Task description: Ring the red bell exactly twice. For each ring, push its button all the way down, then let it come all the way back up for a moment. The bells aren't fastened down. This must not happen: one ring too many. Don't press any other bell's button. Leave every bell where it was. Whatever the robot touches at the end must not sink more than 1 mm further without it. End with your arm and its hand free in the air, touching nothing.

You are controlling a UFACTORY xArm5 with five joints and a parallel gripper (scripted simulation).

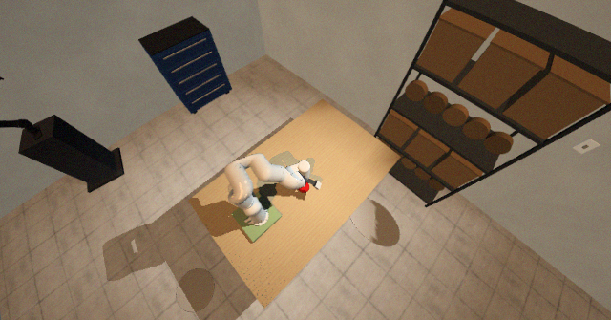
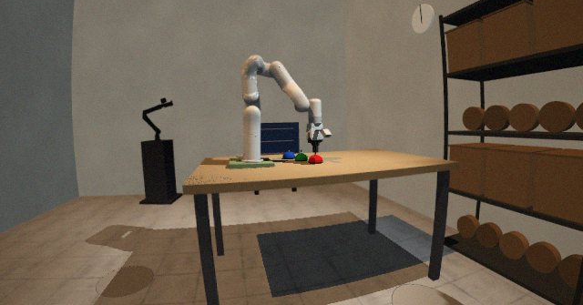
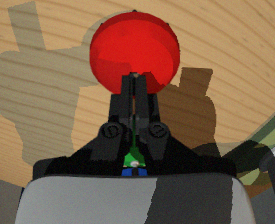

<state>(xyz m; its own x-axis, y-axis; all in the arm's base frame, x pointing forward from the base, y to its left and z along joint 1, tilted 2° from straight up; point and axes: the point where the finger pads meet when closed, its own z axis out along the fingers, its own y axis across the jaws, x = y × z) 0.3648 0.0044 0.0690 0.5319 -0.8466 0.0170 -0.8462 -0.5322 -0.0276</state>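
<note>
Right now my hand is 4 cm above the red bell. The rest, counted from my hand: blue bell: 22 cm to the left, 14 cm behind, 4 cm below; then green bell: 11 cm to the left, 7 cm behind, 4 cm below.
</note>
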